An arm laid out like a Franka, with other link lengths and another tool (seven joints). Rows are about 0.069 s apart.
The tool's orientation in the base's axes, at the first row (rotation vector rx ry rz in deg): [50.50, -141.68, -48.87]
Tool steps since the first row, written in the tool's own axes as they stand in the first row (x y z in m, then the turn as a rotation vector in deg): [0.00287, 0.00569, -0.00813, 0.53, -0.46, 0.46]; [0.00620, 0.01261, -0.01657, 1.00, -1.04, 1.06]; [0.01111, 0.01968, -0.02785, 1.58, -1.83, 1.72]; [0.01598, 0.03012, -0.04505, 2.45, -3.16, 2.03]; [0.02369, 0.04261, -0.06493, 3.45, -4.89, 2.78]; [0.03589, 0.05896, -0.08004, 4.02, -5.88, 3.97]
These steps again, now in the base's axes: [-0.00033, -0.00176, 0.01017, -0.43, -0.45, -0.57]; [-0.00136, -0.00320, 0.02145, -0.83, -0.87, -1.32]; [-0.00214, -0.00677, 0.03516, -1.26, -1.47, -2.25]; [-0.00125, -0.01069, 0.05546, -1.48, -2.75, -3.22]; [-0.00193, -0.01634, 0.07951, -1.84, -4.17, -4.77]; [-0.01008, -0.02062, 0.10317, -2.45, -4.67, -6.22]
